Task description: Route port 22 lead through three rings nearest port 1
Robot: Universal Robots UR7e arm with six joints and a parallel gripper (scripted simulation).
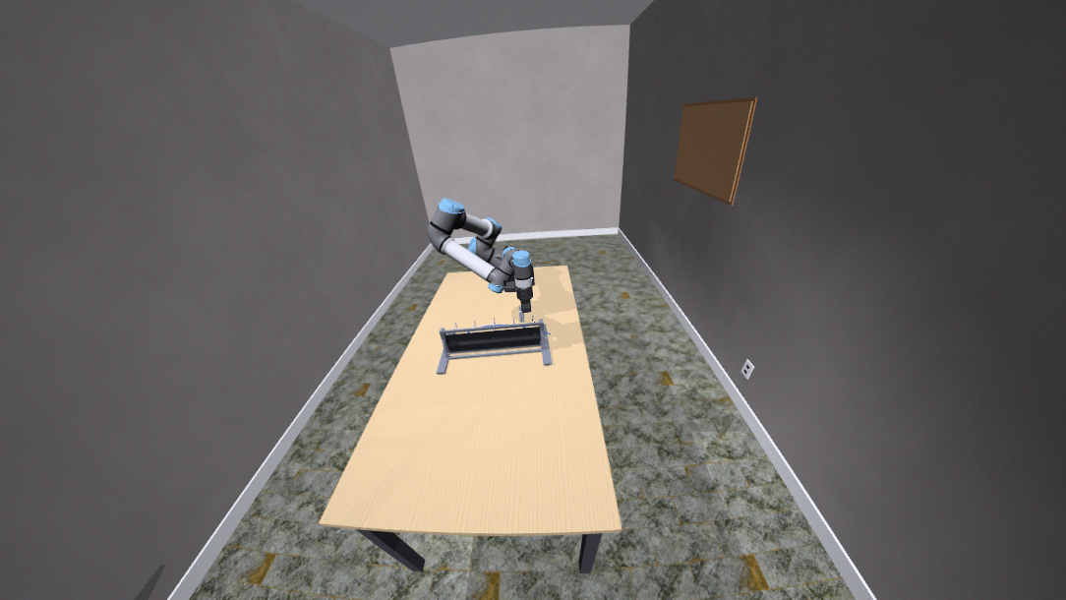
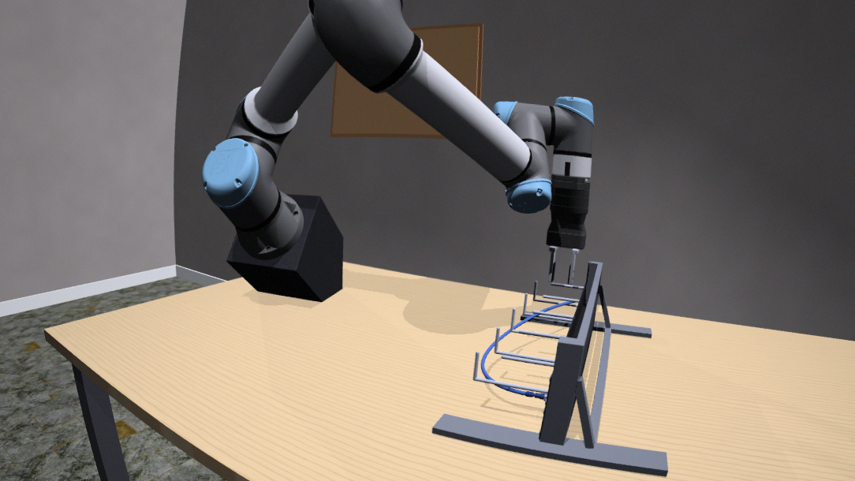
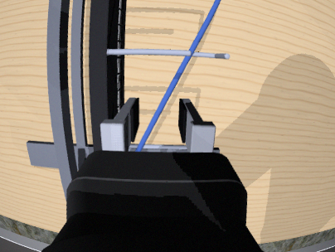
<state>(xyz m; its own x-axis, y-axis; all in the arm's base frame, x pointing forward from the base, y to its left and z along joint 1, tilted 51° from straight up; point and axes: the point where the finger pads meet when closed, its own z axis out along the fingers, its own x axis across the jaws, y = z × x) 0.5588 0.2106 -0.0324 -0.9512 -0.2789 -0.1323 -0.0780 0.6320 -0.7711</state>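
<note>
Right now the grey rack is 70 mm ahead of my hand, 140 mm to the right of it and 60 mm below it.
</note>
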